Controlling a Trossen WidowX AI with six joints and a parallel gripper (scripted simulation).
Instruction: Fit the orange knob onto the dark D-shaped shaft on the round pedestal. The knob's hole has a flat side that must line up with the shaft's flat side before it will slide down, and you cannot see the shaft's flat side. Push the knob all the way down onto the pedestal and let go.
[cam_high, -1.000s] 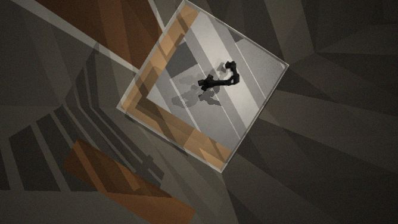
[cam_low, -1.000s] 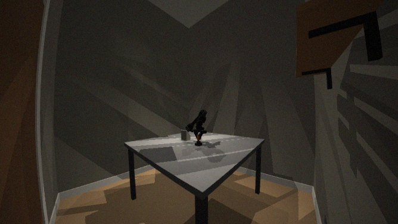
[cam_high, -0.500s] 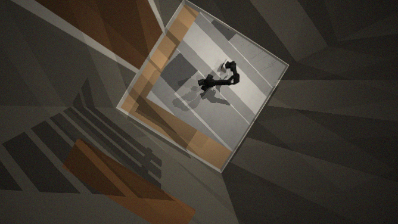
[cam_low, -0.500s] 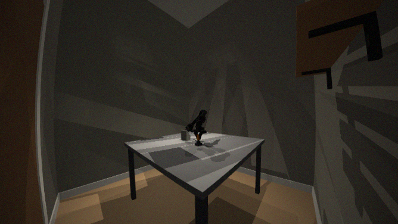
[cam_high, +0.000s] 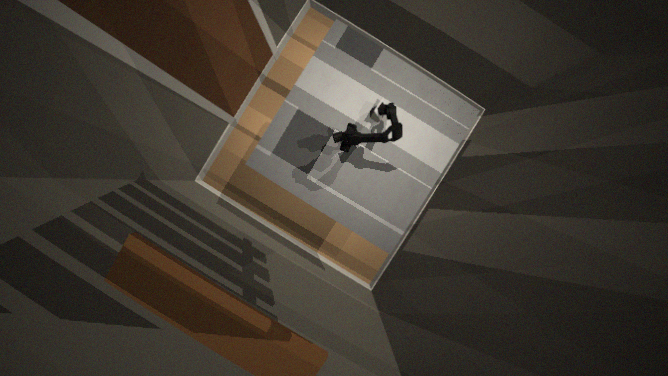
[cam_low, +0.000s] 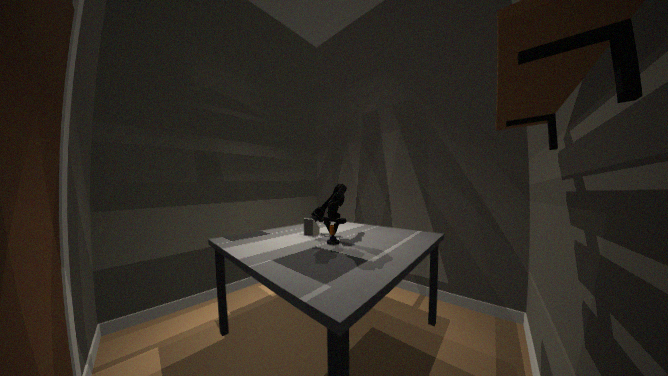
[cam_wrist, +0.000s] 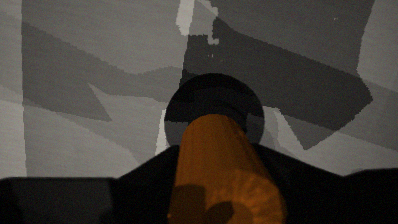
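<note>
Now: the dark round pedestal 1 cm ahead of my gripper tip and 4 cm below it. From my gripper tip the other things lie so: orange knob 2 cm above.
</note>
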